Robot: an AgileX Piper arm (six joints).
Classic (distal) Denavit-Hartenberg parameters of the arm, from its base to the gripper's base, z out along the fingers. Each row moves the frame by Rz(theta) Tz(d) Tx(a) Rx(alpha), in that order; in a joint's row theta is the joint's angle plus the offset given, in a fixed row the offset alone. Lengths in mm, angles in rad.
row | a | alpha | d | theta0
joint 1 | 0 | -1.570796 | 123 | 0
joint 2 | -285 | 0 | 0 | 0.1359
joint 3 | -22 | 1.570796 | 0 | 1.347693
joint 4 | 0 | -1.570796 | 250.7 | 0
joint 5 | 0 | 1.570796 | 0 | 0
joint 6 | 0 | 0 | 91 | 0
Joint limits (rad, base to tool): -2.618..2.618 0..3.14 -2.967..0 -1.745..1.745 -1.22..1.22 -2.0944..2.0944
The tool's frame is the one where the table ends.
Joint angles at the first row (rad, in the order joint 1, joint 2, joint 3, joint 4, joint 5, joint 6):
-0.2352 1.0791 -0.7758 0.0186 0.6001 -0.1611
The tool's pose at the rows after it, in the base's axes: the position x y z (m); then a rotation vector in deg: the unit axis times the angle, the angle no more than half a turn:
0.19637, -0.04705, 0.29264, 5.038, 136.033, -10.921
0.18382, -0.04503, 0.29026, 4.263, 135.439, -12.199
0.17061, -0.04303, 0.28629, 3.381, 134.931, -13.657
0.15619, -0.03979, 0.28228, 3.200, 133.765, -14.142
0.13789, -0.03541, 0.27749, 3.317, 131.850, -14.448
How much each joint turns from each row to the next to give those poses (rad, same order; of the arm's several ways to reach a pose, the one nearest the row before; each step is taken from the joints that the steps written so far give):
0.0000 -0.0475 0.0281 -0.0186 0.0000 0.0000
0.0001 -0.0533 0.0408 -0.0188 0.0000 0.0000
-0.0001 -0.0567 0.0455 -0.0219 0.0000 -0.0001
0.0000 -0.0676 0.0491 -0.0043 -0.0024 0.0001
0.0000 -0.0921 0.0589 0.0001 0.0000 0.0018

